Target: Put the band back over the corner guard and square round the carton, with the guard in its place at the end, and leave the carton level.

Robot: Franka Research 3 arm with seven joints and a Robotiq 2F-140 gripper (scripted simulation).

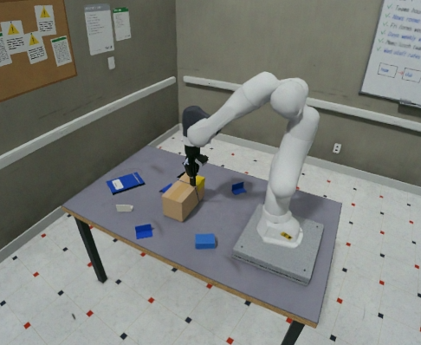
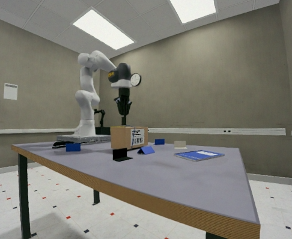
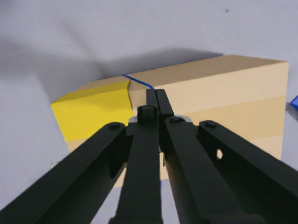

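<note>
Now: hand 70 mm to the left of the yellow corner guard and 60 mm above it. Also, from my hand: brown carton 50 mm ahead, 20 mm to the left, 110 mm below; then blue block 180 mm behind, 210 mm to the left, 170 mm below; then black bracket 200 mm ahead, 240 mm to the right, 170 mm below.
</note>
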